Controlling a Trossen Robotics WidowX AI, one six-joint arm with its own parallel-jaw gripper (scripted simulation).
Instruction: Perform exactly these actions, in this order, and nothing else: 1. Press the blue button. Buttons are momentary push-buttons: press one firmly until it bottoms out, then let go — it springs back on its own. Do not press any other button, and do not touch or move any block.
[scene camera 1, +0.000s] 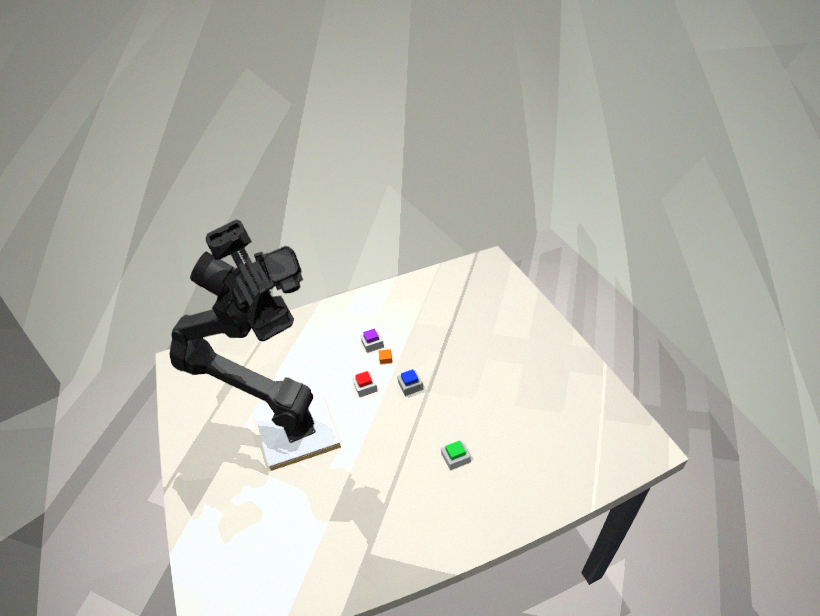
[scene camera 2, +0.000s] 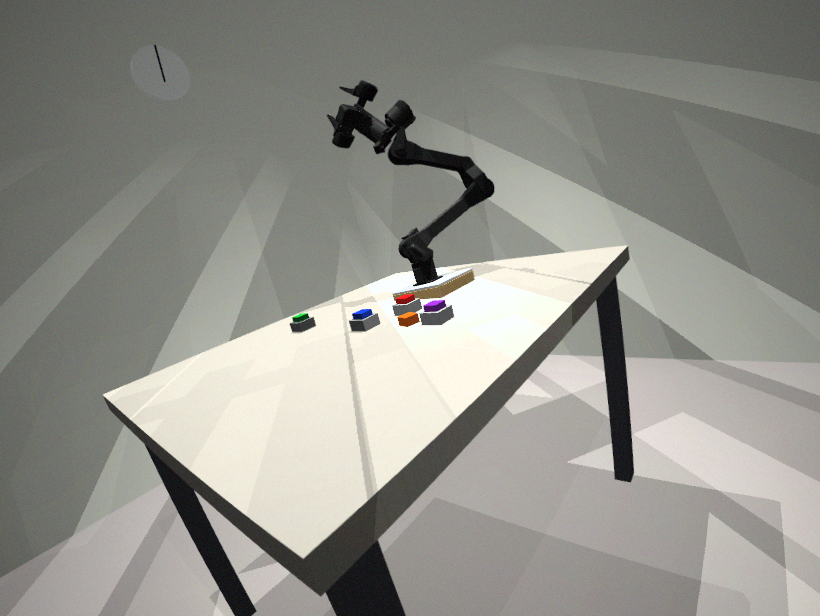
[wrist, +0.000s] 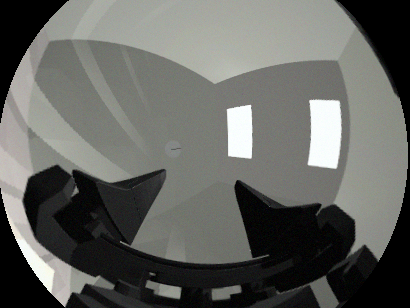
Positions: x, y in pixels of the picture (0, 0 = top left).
Labels:
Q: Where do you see my gripper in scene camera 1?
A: At 248, 264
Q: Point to my gripper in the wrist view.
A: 201, 179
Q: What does my gripper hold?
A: Nothing.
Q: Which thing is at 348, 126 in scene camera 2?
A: My gripper.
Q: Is my gripper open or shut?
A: Open.

